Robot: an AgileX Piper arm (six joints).
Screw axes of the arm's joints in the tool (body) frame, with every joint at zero. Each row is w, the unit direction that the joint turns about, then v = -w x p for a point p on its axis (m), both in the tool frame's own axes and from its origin. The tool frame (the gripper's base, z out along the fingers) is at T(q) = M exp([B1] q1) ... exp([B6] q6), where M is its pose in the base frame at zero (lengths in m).
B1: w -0.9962 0 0.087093 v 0 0.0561 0
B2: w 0 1 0 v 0.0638 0 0.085
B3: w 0 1 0 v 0.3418 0 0.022
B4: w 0 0 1 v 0 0 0
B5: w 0 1 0 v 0.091 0 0
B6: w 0 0 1 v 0 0 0
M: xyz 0.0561 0 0.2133 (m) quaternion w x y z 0.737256 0 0.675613 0
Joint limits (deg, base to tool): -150..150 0..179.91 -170..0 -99.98..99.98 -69.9..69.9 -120..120
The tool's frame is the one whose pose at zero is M.
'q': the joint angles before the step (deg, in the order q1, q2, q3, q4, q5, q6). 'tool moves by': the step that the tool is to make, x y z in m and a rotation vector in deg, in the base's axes. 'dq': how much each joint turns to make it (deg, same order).
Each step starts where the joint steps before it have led.
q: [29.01, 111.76, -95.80, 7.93, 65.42, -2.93]
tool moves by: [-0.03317, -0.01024, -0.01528, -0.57, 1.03, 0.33]
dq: [1.12, -6.15, 12.73, 0.21, -5.45, 0.00]
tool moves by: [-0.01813, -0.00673, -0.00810, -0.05, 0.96, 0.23]
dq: [0.42, -3.09, 6.28, 0.67, -2.32, -0.36]
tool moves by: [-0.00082, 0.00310, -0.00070, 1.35, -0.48, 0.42]
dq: [0.26, -0.07, 0.40, 1.26, -1.33, -0.84]
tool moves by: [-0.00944, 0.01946, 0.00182, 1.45, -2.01, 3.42]
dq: [3.36, -0.14, 0.00, 0.48, -2.28, -0.64]
